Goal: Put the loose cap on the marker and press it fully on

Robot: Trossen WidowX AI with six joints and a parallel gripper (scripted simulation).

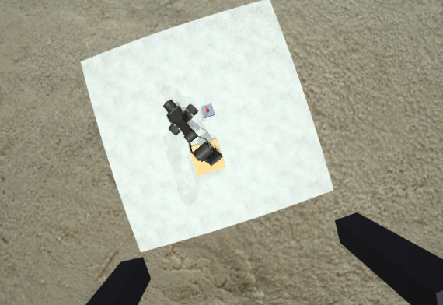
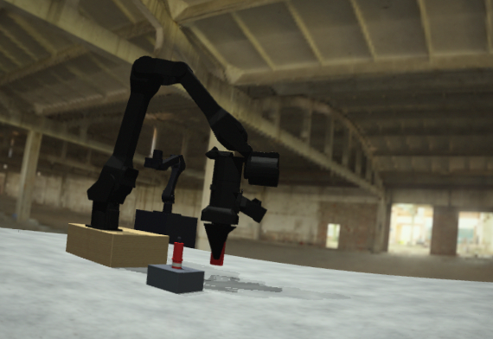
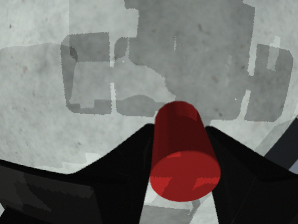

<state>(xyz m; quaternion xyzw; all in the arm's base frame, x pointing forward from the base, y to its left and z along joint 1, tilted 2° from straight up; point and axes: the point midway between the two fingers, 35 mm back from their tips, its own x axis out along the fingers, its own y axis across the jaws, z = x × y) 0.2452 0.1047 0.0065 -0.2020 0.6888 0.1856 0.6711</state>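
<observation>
My gripper tip is 20 mm short of the light marker band, 140 mm to the left of it and 10 mm above it. From my gripper tip the other things lie so: dark grey holder block 20 mm ahead, 140 mm to the right, 30 mm below; then red cap 10 mm above.
</observation>
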